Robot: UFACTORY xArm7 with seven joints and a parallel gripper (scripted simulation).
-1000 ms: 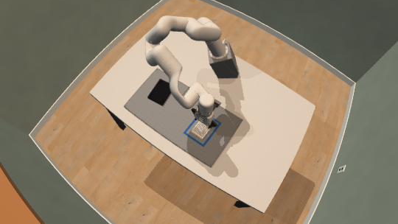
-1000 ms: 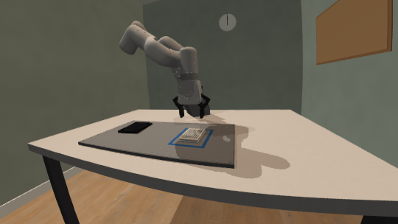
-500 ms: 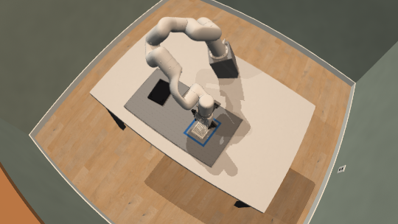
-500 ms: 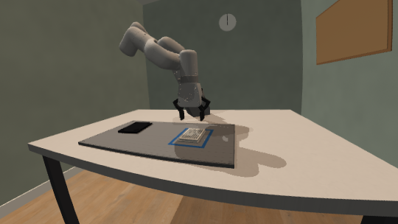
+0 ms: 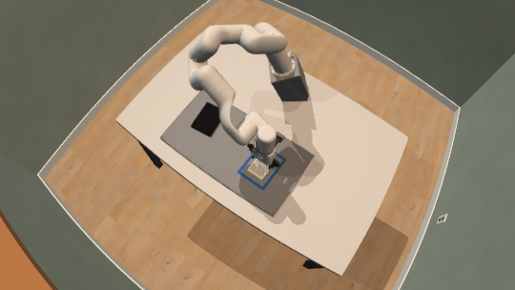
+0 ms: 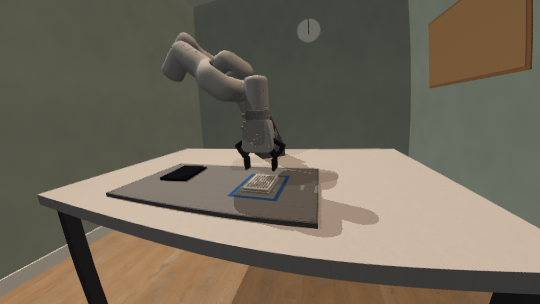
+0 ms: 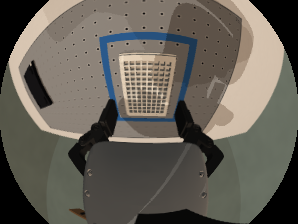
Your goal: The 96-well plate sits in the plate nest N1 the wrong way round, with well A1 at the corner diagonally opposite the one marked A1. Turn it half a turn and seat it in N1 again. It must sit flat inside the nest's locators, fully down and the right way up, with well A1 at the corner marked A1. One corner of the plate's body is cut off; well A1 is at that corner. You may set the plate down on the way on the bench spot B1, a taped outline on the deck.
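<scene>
Right now my hand is 60 mm above the white 96-well plate. Round my hand: black plate nest N1 (350 mm to the right, 100 mm behind, 60 mm below).
</scene>
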